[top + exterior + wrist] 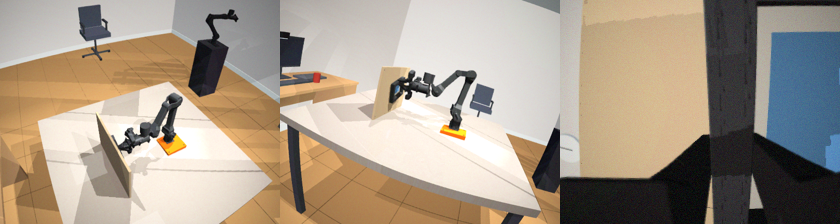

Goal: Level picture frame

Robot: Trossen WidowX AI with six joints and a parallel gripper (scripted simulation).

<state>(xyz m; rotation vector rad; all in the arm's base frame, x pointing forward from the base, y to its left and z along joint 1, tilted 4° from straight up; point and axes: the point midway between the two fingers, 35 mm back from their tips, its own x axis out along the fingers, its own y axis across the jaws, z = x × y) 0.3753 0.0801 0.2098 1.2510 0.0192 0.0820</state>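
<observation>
Right now the picture frame is 50 mm below my gripper tip, 20 mm to the right of it and 10 mm ahead of it. Round my gripper tip: wall board (60 mm below, 20 mm ahead, 10 mm to the right).
</observation>
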